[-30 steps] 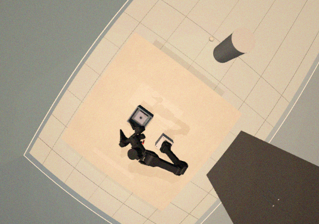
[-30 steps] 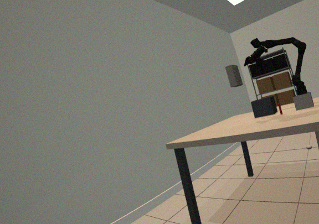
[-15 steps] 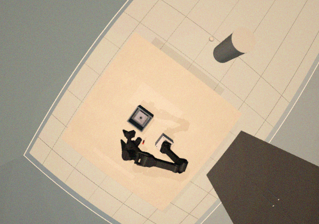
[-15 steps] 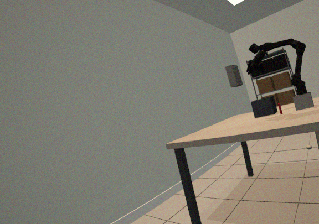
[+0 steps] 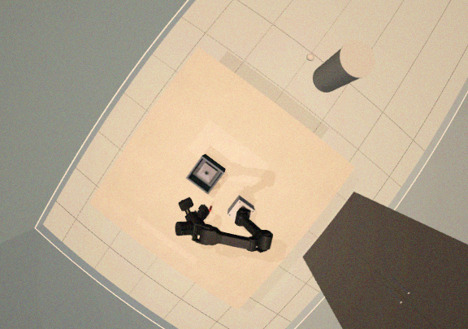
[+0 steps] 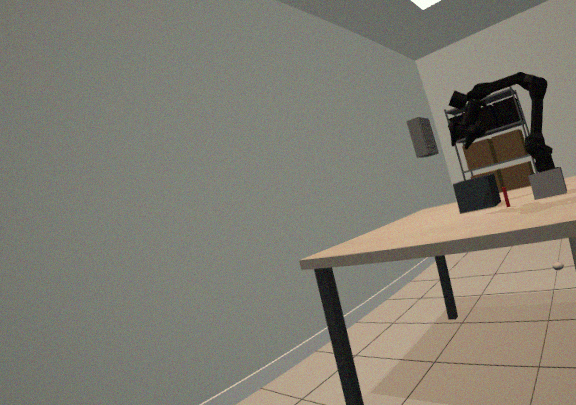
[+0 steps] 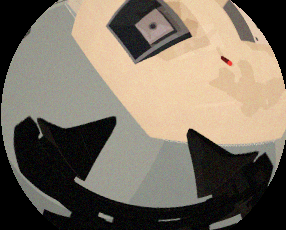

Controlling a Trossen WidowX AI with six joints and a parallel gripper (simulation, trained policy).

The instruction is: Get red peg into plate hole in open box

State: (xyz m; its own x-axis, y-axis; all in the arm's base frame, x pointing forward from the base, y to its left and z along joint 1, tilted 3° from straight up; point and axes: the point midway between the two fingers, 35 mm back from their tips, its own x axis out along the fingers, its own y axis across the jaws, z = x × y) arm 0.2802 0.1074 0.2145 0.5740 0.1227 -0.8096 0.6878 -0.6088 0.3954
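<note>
Right now my gripper tip is 140 mm past the red peg, 20 mm to the right of it and 240 mm above it.
</note>
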